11 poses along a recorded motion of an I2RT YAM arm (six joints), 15 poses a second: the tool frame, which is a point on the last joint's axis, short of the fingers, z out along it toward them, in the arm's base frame.
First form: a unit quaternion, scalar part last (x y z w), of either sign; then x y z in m.
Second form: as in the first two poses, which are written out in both.
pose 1, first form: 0.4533 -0.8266 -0.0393 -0.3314 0.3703 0.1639 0.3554
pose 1, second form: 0.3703 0.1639 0.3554 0.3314 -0.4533 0.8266 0.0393
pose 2, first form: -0.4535 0.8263 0.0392 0.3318 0.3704 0.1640 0.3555
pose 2, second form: 0.3704 0.1640 0.3555 0.3318 -0.4535 0.8263 0.0392
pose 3, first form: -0.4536 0.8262 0.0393 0.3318 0.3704 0.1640 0.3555
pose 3, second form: 0.3704 0.1640 0.3555 0.3318 -0.4536 0.8262 0.0393
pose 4, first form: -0.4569 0.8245 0.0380 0.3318 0.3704 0.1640 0.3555
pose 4, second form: 0.3704 0.1640 0.3555 0.3318 -0.4569 0.8245 0.0380
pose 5, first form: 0.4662 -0.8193 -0.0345 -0.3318 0.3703 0.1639 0.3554
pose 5, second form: 0.3703 0.1639 0.3554 0.3318 -0.4662 0.8193 0.0345
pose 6, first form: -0.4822 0.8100 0.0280 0.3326 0.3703 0.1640 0.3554
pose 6, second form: 0.3703 0.1640 0.3554 0.3326 -0.4822 0.8100 0.0280
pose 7, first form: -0.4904 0.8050 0.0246 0.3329 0.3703 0.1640 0.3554
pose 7, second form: 0.3703 0.1640 0.3554 0.3329 -0.4904 0.8050 0.0246
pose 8, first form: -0.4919 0.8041 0.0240 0.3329 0.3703 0.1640 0.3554
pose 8, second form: 0.3703 0.1640 0.3554 0.3329 -0.4919 0.8041 0.0240
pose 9, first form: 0.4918 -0.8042 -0.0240 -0.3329 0.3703 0.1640 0.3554
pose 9, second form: 0.3703 0.1640 0.3554 0.3329 -0.4918 0.8042 0.0240
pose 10, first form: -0.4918 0.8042 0.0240 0.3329 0.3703 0.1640 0.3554
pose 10, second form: 0.3703 0.1640 0.3554 0.3329 -0.4918 0.8042 0.0240
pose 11, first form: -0.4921 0.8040 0.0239 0.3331 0.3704 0.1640 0.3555
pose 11, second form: 0.3704 0.1640 0.3555 0.3331 -0.4921 0.8040 0.0239
